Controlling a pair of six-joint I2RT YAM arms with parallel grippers.
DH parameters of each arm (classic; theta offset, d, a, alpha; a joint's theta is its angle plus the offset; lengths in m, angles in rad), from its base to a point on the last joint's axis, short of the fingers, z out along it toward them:
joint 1: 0 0.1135 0.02 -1.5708
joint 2: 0 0 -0.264 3.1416
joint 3: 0.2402 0 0.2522 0
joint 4: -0.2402 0 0.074 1.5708
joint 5: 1.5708 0 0 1.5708
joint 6: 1.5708 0.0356 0 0
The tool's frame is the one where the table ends.
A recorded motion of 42 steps. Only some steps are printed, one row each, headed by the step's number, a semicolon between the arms.
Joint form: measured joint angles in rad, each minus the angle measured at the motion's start. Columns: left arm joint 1, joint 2, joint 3, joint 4, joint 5, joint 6; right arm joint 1, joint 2, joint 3, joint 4, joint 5, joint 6.
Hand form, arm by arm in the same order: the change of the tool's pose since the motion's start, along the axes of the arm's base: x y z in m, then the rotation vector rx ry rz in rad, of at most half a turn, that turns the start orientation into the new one. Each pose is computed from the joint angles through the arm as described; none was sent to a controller.
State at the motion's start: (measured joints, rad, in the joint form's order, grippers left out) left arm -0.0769 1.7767 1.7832 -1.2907 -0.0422 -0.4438; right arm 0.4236 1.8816 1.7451 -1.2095 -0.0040 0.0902
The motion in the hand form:
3: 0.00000 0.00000 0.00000 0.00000 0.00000 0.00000; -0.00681 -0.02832 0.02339 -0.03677 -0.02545 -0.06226
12: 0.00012 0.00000 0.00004 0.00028 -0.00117 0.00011; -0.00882 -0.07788 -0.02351 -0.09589 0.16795 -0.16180
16: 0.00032 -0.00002 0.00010 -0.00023 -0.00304 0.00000; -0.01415 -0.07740 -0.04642 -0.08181 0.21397 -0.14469
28: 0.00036 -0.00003 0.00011 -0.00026 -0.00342 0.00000; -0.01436 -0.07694 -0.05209 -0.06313 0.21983 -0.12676
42: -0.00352 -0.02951 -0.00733 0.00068 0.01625 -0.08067; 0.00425 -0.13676 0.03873 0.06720 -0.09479 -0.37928
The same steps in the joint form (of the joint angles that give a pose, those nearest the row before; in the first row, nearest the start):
3: 0.0000 0.0000 0.0000 0.0000 0.0000 0.0000; -0.0599 -0.0610 0.0138 -0.0653 0.0431 -0.0076
12: 0.0000 0.0000 0.0000 0.0011 -0.0004 0.0000; -0.1945 -0.0561 -0.1552 -0.0900 0.0324 -0.0366
16: 0.0000 0.0000 0.0000 0.0030 0.0000 0.0000; -0.1926 -0.0553 -0.2449 -0.0393 0.0034 -0.0477
28: 0.0000 0.0000 0.0000 0.0034 0.0000 0.0000; -0.1934 -0.0534 -0.2651 -0.0175 -0.0179 -0.0641
42: -0.0851 0.0000 -0.0279 0.0115 0.0000 -0.0046; -0.3765 -0.1393 -0.0321 0.0004 -0.0404 0.0149

